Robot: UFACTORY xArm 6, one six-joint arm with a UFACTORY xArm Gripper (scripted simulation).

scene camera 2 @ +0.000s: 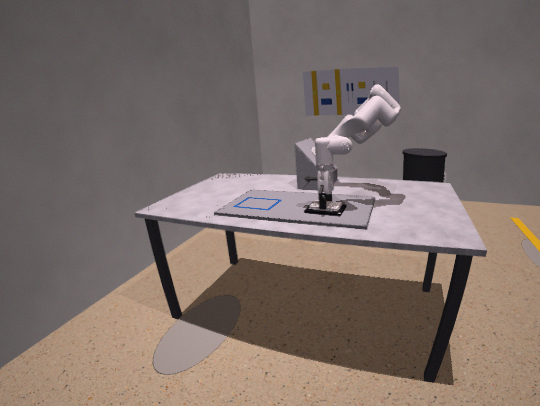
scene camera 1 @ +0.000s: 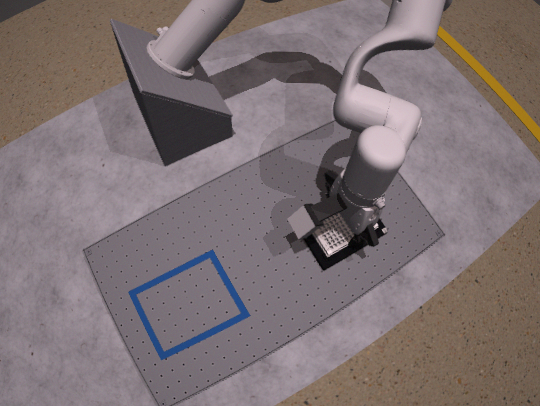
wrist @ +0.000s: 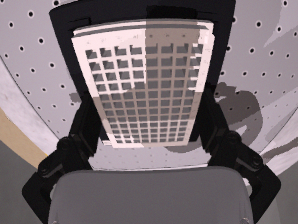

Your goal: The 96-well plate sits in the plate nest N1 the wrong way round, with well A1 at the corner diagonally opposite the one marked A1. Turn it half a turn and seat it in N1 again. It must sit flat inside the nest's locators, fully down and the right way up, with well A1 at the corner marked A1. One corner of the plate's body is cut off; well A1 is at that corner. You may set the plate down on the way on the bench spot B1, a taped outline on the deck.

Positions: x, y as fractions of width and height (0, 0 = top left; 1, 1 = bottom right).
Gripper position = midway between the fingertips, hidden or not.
I see my gripper (wrist: 0.49, 0.46) and a white 96-well plate (wrist: 0.49, 0.50).
